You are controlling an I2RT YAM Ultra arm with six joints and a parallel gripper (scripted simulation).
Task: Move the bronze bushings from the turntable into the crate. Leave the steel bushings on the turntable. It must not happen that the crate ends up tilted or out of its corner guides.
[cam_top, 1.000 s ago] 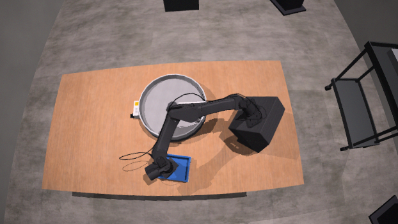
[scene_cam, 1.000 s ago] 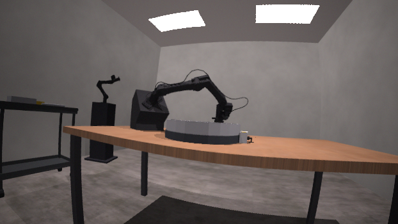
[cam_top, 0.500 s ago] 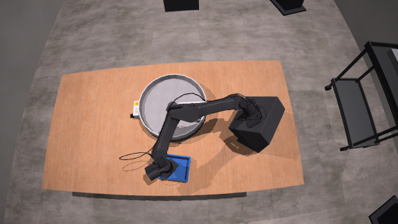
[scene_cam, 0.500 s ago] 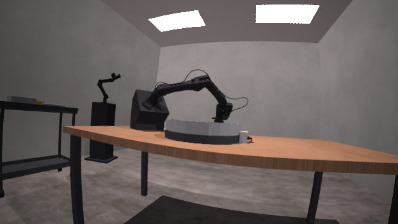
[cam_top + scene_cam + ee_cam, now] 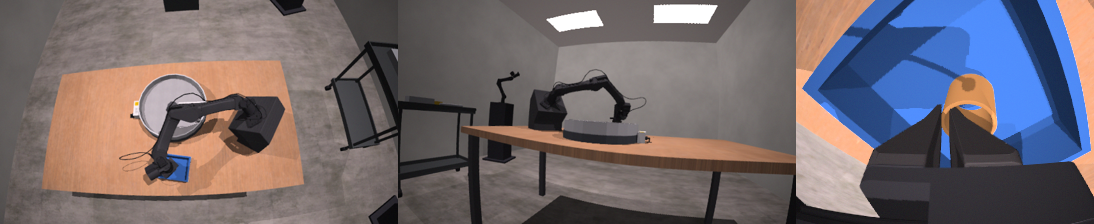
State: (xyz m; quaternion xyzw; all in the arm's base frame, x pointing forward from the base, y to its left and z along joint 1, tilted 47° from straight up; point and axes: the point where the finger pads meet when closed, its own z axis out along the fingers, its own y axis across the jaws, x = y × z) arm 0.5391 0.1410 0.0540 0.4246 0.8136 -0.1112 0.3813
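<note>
My gripper is now 2 cm past the blue crate, 2 cm above it and 1 cm to the left of it. From my hand the other things lie so: round grey turntable: 36 cm to the right, 15 cm behind, 1 cm above.
</note>
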